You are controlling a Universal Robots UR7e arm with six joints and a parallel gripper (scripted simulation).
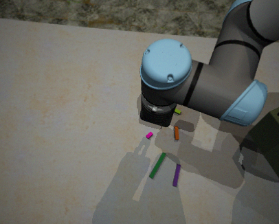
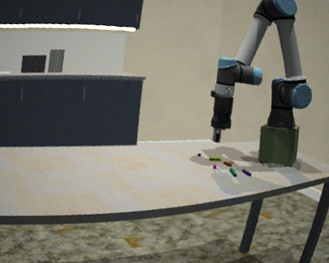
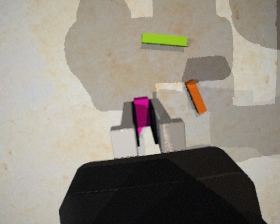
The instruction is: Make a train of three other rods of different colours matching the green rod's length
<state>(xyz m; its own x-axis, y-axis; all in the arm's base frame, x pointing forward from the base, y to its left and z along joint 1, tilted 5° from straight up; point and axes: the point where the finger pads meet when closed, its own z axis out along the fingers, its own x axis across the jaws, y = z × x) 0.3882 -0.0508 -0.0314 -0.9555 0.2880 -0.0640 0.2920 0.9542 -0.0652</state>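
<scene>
The blue rod is 120 mm to the right of my hand, 110 mm below it and 20 mm behind it. Round my hand: orange rod 110 mm below, 60 mm behind, 30 mm to the left; then green rod 130 mm to the left, 110 mm below; then lime rod 110 mm below, 50 mm to the right, 50 mm behind.
</scene>
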